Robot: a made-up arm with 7 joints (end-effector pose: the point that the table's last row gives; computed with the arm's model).
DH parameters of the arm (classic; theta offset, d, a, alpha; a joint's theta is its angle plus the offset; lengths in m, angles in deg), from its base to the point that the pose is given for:
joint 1: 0 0.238 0 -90
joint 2: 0 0 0 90
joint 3: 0 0.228 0.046 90
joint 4: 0 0 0.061 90
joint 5: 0 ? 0 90
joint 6: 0 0 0.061 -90
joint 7: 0 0.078 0 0
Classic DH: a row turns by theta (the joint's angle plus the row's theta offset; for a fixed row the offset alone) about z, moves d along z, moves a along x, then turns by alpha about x.
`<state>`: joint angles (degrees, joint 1 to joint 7).
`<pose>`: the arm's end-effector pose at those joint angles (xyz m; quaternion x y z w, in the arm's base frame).
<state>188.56 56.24 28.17 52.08 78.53 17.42 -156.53</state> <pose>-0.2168 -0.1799 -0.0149 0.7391 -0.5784 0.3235 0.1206</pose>
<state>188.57 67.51 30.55 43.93 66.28 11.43 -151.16</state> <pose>-0.1242 -0.1634 -0.0497 -0.7588 0.5243 -0.3862 0.0113</pose>
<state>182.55 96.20 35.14 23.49 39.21 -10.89 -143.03</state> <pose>0.0639 -0.1243 -0.0197 -0.7570 0.3597 -0.5269 0.1413</pose>
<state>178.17 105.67 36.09 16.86 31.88 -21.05 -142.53</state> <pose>0.0984 -0.1236 0.0161 -0.7464 0.3270 -0.5691 0.1102</pose>
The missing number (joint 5, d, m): 0.268
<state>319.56 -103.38 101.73 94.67 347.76 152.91 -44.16</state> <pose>0.0202 0.3401 0.1511 0.5520 0.0740 -0.2796 0.7821</pose>
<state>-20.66 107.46 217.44 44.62 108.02 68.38 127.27</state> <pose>0.0084 -0.2701 0.4655 0.5530 0.5157 -0.6147 0.2244</pose>
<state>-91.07 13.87 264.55 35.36 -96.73 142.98 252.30</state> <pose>-0.2332 0.1015 0.3362 -0.1967 0.2422 -0.0158 0.9499</pose>
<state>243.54 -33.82 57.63 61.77 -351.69 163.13 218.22</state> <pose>0.1612 -0.1126 0.3914 -0.6565 -0.3766 -0.0217 0.6533</pose>
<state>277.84 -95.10 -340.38 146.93 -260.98 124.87 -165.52</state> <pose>0.0658 0.5188 0.2840 -0.3046 0.8494 -0.3241 0.2841</pose>
